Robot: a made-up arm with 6 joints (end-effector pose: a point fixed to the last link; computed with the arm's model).
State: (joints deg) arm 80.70 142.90 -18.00 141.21 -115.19 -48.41
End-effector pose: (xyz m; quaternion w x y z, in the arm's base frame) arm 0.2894 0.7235 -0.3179 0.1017 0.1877 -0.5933 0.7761
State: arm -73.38 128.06 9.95 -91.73 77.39 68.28
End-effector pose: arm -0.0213 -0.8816 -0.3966 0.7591 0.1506 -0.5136 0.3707
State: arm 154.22 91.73 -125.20 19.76 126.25 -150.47
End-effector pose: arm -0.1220 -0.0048 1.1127 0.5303 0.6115 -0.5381 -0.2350
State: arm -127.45 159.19 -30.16 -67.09 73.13 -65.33
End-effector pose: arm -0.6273 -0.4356 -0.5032 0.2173 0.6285 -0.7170 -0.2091
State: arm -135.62 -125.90 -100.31 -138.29 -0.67 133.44
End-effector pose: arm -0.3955 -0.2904 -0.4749 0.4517 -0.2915 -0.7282 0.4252
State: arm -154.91 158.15 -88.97 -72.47 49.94 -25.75
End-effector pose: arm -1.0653 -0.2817 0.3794 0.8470 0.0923 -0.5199 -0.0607
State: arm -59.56 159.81 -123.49 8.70 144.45 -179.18
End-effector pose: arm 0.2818 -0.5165 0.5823 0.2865 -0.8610 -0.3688 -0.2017
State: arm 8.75 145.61 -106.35 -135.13 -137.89 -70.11
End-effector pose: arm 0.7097 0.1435 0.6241 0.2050 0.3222 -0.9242 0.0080
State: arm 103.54 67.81 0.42 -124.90 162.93 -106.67
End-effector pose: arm -0.1339 0.8584 0.8301 0.3923 0.7838 0.2824 0.3900
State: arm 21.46 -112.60 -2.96 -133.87 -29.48 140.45
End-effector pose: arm -1.1990 -0.4484 -0.0820 0.4471 0.7389 -0.4357 -0.2537
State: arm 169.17 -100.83 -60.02 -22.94 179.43 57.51
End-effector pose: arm 0.5576 -0.0984 -0.1984 0.2672 -0.3492 0.2354 0.8667
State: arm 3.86 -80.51 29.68 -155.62 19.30 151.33
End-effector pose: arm -1.2127 -0.1663 1.0566 0.5095 0.7224 -0.2431 -0.3992
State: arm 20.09 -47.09 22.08 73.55 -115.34 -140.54
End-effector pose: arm -0.5906 -0.4293 1.3284 0.0276 0.4527 0.7689 -0.4507
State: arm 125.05 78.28 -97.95 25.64 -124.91 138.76
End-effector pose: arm 0.0903 0.0021 1.1723 0.0897 -0.6209 0.5026 -0.5948
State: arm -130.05 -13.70 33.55 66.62 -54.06 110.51
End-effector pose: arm -0.2311 0.0075 1.6983 0.8697 0.1472 -0.2590 -0.3935
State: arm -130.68 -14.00 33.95 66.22 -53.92 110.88
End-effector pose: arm -0.2299 0.0097 1.6980 0.8678 0.1453 -0.2573 -0.3996
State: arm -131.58 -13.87 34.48 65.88 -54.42 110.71
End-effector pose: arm -0.2364 0.0063 1.6943 0.8608 0.1458 -0.2632 -0.4105
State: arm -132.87 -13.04 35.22 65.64 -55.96 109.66
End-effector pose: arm -0.2557 -0.0058 1.6846 0.8453 0.1500 -0.2813 -0.4288
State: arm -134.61 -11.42 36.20 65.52 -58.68 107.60
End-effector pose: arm -0.2895 -0.0260 1.6669 0.8186 0.1580 -0.3129 -0.4551
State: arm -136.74 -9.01 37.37 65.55 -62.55 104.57
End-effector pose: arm -0.3375 -0.0515 1.6393 0.7789 0.1688 -0.3572 -0.4871
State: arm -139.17 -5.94 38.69 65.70 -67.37 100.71
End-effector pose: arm -0.3964 -0.0780 1.6007 0.7251 0.1811 -0.4109 -0.5221
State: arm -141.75 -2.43 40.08 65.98 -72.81 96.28
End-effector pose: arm -0.4609 -0.1014 1.5519 0.6586 0.1930 -0.4693 -0.5557
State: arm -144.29 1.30 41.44 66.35 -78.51 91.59
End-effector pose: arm -0.5253 -0.1193 1.4955 0.5829 0.2033 -0.5272 -0.5839
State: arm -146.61 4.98 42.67 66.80 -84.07 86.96
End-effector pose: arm -0.5838 -0.1312 1.4361 0.5041 0.2110 -0.5800 -0.6042
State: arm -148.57 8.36 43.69 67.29 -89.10 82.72
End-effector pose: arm -0.6327 -0.1382 1.3792 0.4292 0.2161 -0.6243 -0.6160
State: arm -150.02 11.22 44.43 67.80 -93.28 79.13
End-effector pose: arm -0.6699 -0.1427 1.3302 0.3652 0.2195 -0.6585 -0.6204
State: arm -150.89 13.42 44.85 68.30 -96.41 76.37
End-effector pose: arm -0.6953 -0.1467 1.2929 0.3174 0.2224 -0.6824 -0.6197
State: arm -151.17 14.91 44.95 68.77 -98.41 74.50
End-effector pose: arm -0.7101 -0.1519 1.2692 0.2877 0.2259 -0.6972 -0.6165
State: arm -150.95 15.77 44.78 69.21 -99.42 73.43
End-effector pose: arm -0.7165 -0.1586 1.2577 0.2746 0.2303 -0.7049 -0.6121
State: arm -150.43 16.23 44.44 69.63 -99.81 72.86
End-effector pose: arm -0.7178 -0.1661 1.2541 0.2720 0.2354 -0.7082 -0.6075
